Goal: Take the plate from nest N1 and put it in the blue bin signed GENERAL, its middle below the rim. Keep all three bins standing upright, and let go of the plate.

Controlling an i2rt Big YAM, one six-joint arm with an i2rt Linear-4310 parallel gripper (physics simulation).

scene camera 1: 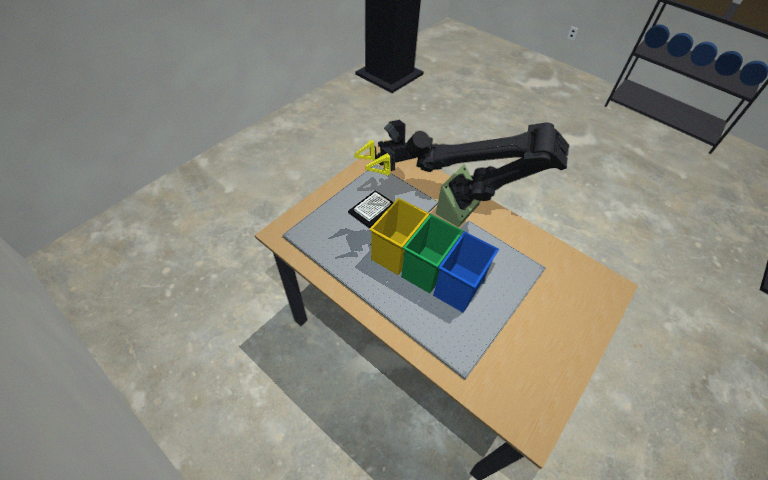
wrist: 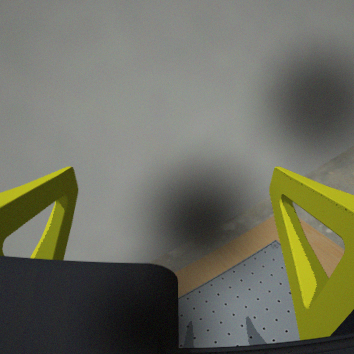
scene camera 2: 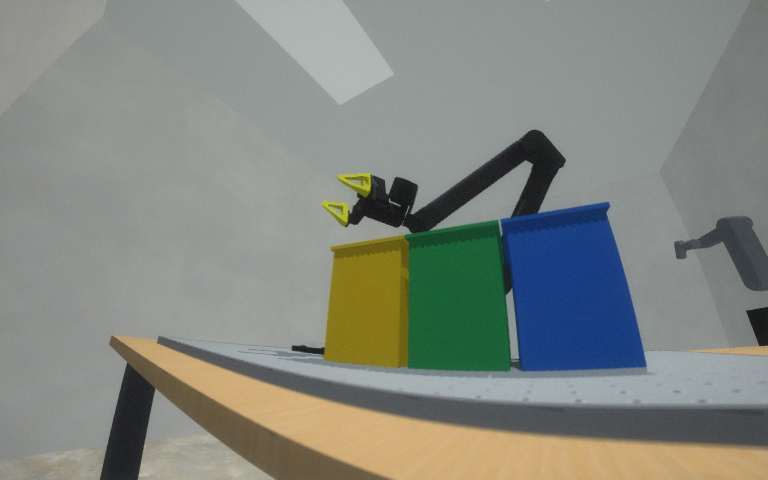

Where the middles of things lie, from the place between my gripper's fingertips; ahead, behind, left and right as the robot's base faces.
The yellow bin [scene camera 2: 367,324] is 30 mm behind my hand, 160 mm to the left of it and 280 mm below it. Also, from my hand: green bin [scene camera 2: 458,320] 50 mm behind, 290 mm to the left, 280 mm below; then blue bin [scene camera 2: 573,309] 60 mm behind, 420 mm to the left, 280 mm below.
